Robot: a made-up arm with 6 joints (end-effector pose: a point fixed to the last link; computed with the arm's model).
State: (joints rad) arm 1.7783 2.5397 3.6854 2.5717 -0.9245 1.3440
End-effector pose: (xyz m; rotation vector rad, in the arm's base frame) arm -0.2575 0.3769 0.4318 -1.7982 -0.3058 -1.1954
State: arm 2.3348 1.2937 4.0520 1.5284 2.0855 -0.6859
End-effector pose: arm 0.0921 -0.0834 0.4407 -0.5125 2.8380 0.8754
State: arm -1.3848 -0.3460 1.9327 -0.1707 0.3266 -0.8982
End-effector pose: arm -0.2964 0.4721 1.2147 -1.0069 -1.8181 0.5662
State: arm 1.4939 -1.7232 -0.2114 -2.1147 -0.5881 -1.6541
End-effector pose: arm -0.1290 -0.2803 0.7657 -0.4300 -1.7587 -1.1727
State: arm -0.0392 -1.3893 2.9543 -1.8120 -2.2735 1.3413
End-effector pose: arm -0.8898 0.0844 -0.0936 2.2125 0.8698 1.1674
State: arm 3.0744 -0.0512 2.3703 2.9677 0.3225 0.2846
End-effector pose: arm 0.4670 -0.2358 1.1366 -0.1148 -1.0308 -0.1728
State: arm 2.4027 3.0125 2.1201 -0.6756 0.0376 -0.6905
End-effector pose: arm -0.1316 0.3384 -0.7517 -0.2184 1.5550 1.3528
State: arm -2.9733 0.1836 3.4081 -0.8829 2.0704 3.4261
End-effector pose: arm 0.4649 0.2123 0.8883 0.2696 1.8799 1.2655
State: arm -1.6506 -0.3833 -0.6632 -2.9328 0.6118 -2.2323
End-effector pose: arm 0.1738 -0.3666 0.5482 -0.0940 1.4212 -1.0066
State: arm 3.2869 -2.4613 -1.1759 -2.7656 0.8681 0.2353
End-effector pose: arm 0.1105 -0.1784 0.4160 -0.3312 -2.6744 -0.5237
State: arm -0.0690 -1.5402 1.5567 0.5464 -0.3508 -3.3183
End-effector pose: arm -1.0946 -0.1016 0.2127 -0.5519 0.5834 -2.9867
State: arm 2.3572 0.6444 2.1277 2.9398 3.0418 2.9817
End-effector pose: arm -0.3647 0.0775 1.2600 -1.7753 0.7122 1.8088
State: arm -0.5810 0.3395 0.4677 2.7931 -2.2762 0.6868
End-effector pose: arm 0.7168 -0.2379 0.8997 0.5841 -1.4464 2.0658
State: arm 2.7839 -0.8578 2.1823 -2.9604 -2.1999 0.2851
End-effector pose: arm 0.8195 -0.5237 0.7053 0.1188 2.1215 -0.1124
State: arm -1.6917 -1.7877 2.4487 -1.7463 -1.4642 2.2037
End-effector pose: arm 0.1491 0.9276 -0.2476 1.4234 -0.0168 -0.3123
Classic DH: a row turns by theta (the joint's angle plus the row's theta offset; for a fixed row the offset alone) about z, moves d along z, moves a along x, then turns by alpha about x. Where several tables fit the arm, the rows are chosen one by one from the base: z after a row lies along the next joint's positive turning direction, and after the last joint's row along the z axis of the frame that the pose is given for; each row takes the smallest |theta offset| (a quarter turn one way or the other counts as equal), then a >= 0, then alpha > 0; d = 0 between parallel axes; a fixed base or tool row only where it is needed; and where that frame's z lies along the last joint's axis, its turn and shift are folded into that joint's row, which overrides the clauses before.
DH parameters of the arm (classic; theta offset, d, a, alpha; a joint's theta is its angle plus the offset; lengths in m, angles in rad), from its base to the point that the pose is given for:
joint 1: 0 0.279 0 -1.5708
joint 2: -1.5708 0 0.506 3.1416
joint 3: 0 0 0 -1.5708
joint 4: 0 -0.575 0 1.5708
joint 5: 0 0.207 0 -1.5708
joint 6: 1.5708 0 0 1.5708
tool (fixed): -1.5708 0 0 0

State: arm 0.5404 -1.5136 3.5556 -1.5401 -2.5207 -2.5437
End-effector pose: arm -0.4239 -0.2618 -0.3031 0.4953 -1.4356 1.6733
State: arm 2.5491 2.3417 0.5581 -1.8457 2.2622 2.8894
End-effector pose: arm -0.0702 -0.0205 -0.5935 -2.4403 -1.1418 -0.9455
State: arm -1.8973 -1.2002 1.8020 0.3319 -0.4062 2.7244
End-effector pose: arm 0.1515 1.0577 0.4754 0.3919 -0.4089 1.3687
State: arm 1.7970 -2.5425 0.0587 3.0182 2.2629 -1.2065
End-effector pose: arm -0.0227 -0.8174 0.1351 -1.0572 -1.8464 0.8409
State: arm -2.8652 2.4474 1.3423 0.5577 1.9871 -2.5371
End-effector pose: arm -0.7019 -0.0165 -0.5745 0.6110 -1.9316 -0.4765
